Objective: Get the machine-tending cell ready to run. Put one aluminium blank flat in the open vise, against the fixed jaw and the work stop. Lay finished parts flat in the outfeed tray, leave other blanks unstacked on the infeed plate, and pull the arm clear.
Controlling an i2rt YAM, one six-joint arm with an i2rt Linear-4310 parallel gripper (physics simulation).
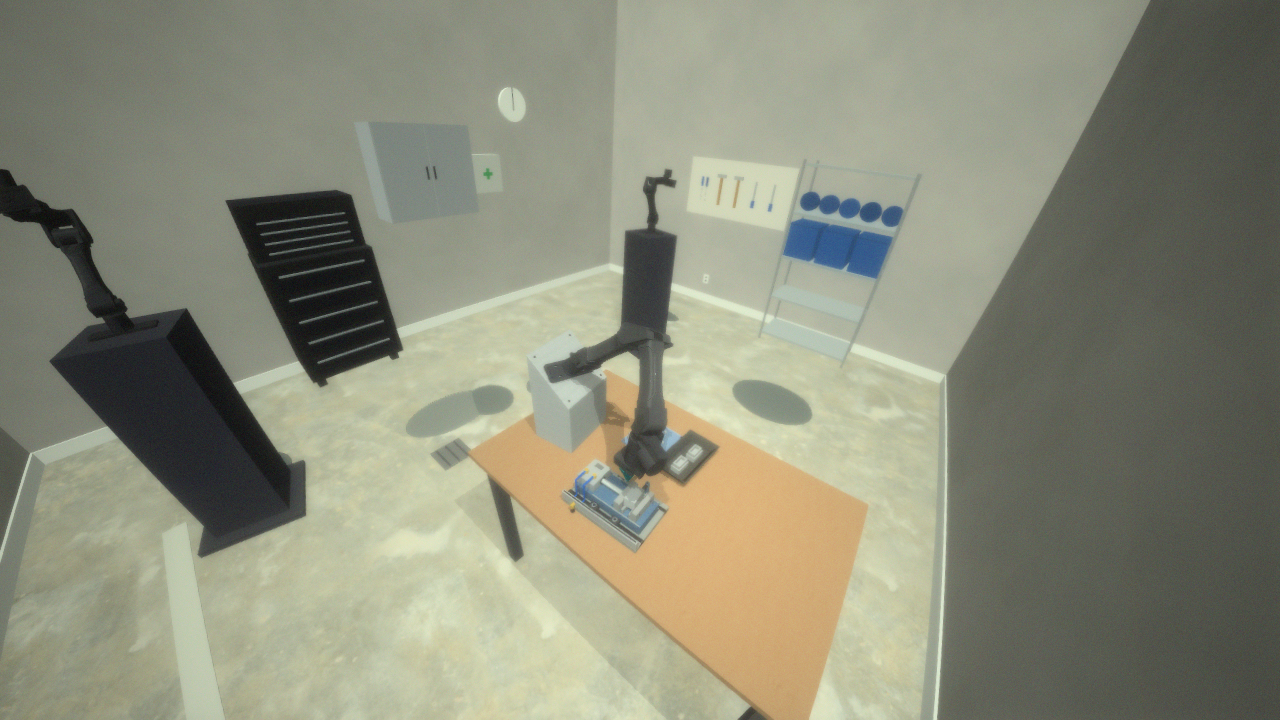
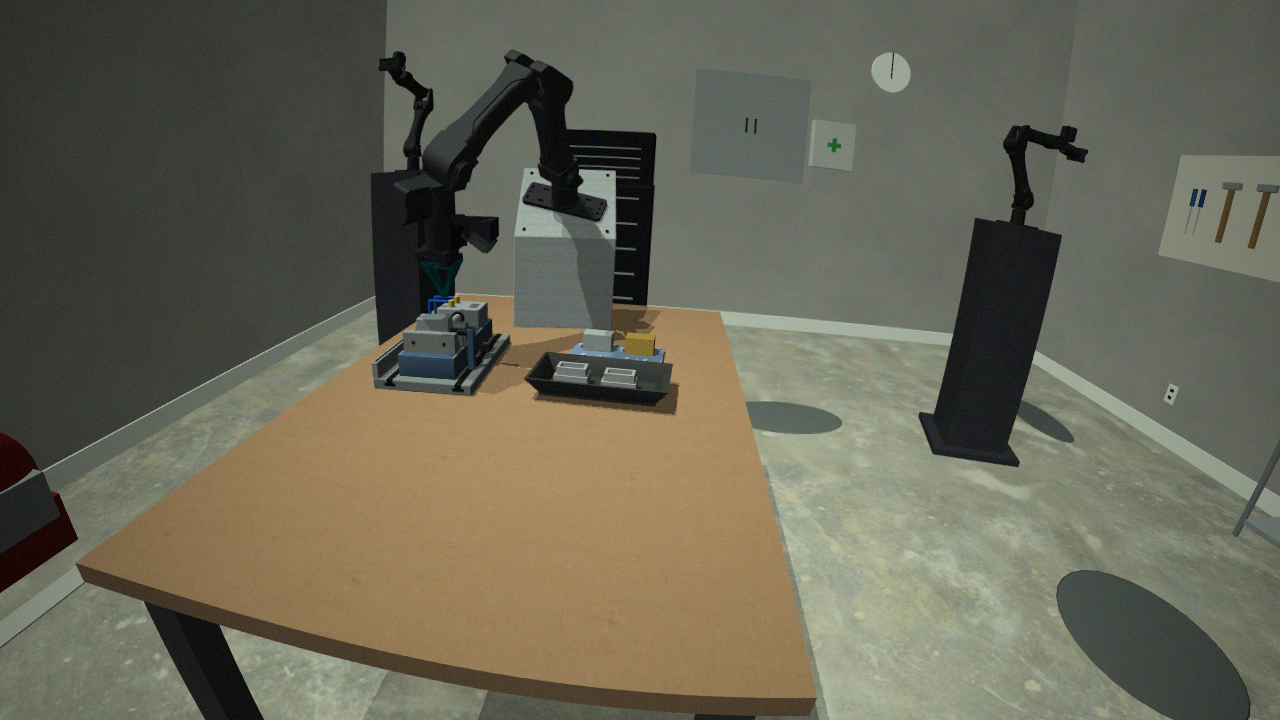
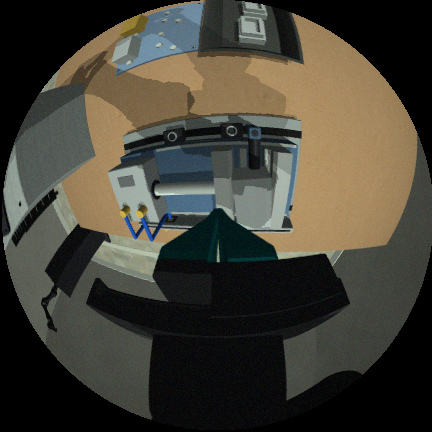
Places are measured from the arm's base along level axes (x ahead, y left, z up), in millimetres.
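Pixels of known places: gripper, fingertip midpoint: (image 1: 628, 480) (image 2: 444, 296) (image 3: 217, 214); arm's base at its link origin: (image 1: 569, 368) (image 2: 564, 202).
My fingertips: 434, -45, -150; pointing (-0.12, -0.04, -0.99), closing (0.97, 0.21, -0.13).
For each thing: its top centre in the pictures, then the offset to it from my fingertips, as dx, dy, dz. Level surfaces: height alone.
- vise at its top centre: (image 3: 192, 199) (image 2: 445, 315) (image 1: 616, 486) -32, -22, -47
- grey aluminium blank at its top centre: (image 3: 252, 205) (image 2: 434, 316) (image 1: 634, 493) +33, -1, -30
- dark work stop at its top centre: (image 3: 254, 154) (image 2: 459, 328) +21, +46, -50
- blue infeed plate at its top centre: (image 2: 615, 357) (image 3: 155, 29) (image 1: 652, 438) -194, +277, -138
- yellow block at its top centre: (image 2: 640, 336) -250, +311, -102
- wooden table at its surface level: dz -146
My gripper (image 2: 443, 291) (image 3: 217, 214) is shut and empty, its teal tips above the side of the vise (image 1: 595, 500) (image 2: 433, 363) (image 3: 187, 202). A grey aluminium blank (image 2: 433, 322) (image 3: 252, 195) lies in the vise between the moving jaw (image 3: 222, 175) and the fixed jaw (image 3: 282, 185), beside the dark work stop (image 3: 255, 152); exact contact is unclear. Two finished parts (image 2: 572, 368) (image 3: 251, 30) lie apart and flat in the outfeed tray (image 2: 595, 391) (image 3: 288, 32). Another blank (image 2: 597, 339) (image 3: 126, 49) sits unstacked on the blue infeed plate (image 3: 187, 35).
A yellow block (image 2: 640, 343) (image 3: 135, 25) sits beside the blank on the infeed plate. The grey arm pedestal (image 1: 568, 407) (image 2: 563, 277) stands at the table's end. Blue hoses (image 3: 146, 230) rise from the vise's actuator end. The wooden table (image 1: 742, 546) (image 2: 465, 501) extends beyond the vise and tray.
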